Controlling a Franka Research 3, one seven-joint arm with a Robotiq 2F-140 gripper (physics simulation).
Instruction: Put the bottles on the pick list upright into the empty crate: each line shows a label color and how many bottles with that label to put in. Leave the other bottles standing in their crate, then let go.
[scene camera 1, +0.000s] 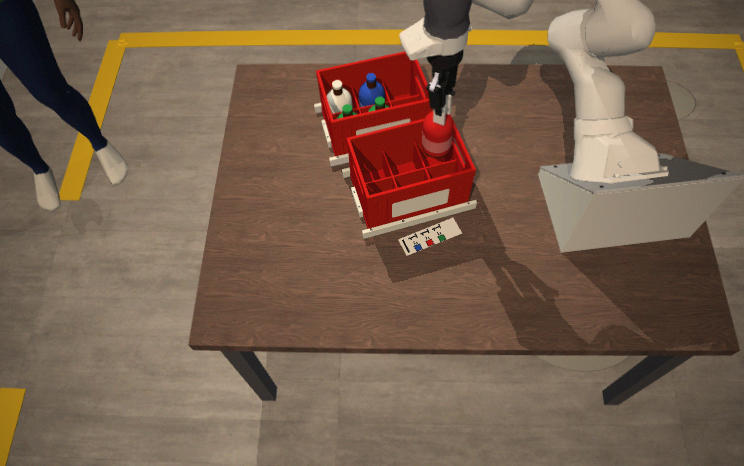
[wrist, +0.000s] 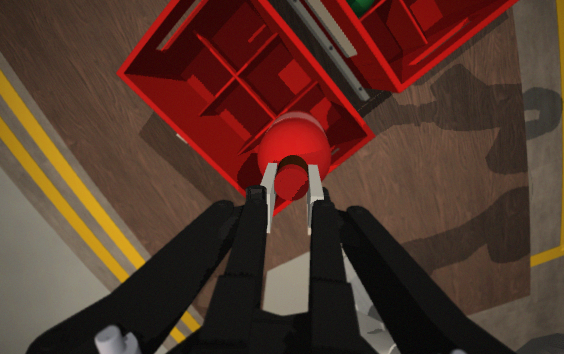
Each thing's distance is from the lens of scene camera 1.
gripper (scene camera 1: 442, 117): 1.43 m
red bottle (scene camera 1: 436, 139): 1.44 m
